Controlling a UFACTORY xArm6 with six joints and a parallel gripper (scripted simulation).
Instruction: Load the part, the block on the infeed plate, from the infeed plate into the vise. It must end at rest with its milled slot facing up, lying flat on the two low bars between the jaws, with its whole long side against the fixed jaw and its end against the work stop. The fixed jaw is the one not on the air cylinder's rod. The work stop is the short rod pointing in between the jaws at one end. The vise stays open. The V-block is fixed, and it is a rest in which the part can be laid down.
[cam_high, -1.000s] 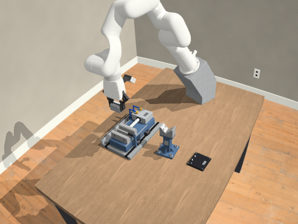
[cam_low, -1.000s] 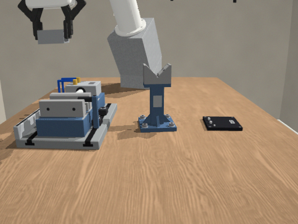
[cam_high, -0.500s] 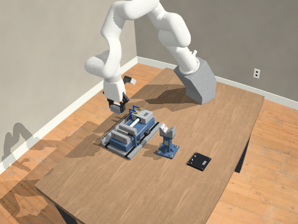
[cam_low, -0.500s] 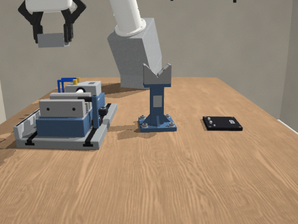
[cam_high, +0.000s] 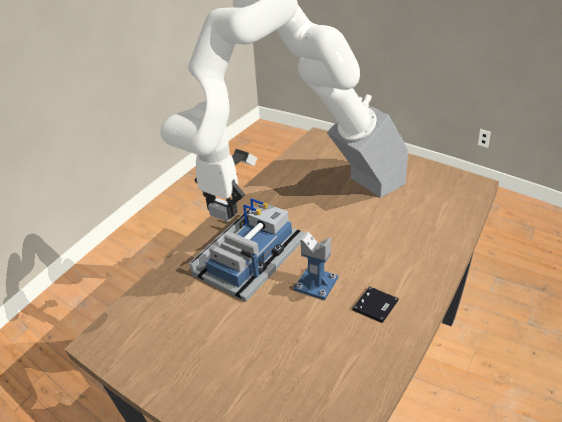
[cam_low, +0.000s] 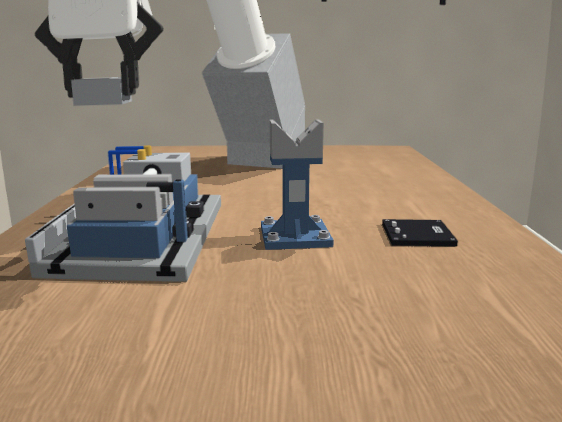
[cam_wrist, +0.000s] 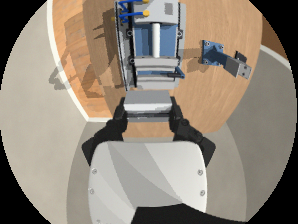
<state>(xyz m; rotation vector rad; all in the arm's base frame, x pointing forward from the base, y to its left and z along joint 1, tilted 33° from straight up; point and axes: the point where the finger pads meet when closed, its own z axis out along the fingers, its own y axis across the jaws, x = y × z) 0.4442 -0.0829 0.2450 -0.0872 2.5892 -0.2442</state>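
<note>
The fixed jaw is 30 mm ahead of my hand, 20 mm to the left of it and 140 mm below it. From my hand the other things lie so: black stop rod: 70 mm to the left, 130 mm below; part: right at my hand; moving jaw: 30 mm behind, 20 mm to the left, 140 mm below.
</note>
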